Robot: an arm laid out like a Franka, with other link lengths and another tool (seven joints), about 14 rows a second.
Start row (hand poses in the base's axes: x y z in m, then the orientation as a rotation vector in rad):
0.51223, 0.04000, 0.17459, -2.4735, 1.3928, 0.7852
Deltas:
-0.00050, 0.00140, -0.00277, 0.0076, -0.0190, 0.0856
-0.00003, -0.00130, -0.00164, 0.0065, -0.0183, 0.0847
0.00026, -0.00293, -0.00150, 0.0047, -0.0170, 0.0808
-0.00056, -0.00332, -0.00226, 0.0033, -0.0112, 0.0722
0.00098, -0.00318, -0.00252, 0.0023, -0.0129, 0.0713
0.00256, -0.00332, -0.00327, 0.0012, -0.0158, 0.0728
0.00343, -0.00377, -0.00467, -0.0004, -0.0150, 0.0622
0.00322, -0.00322, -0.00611, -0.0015, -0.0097, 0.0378
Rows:
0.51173, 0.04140, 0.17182, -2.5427, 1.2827, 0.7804
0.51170, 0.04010, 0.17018, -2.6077, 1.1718, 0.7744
0.51196, 0.03717, 0.16868, -2.6669, 1.0646, 0.7674
0.51140, 0.03385, 0.16642, -2.7168, 0.9683, 0.7655
0.51238, 0.03067, 0.16390, -2.7641, 0.8716, 0.7597
0.51494, 0.02735, 0.16063, -2.8105, 0.7712, 0.7487
0.51837, 0.02358, 0.15596, -2.8490, 0.6845, 0.7360
0.52159, 0.02036, 0.14985, -2.8724, 0.6318, 0.7268

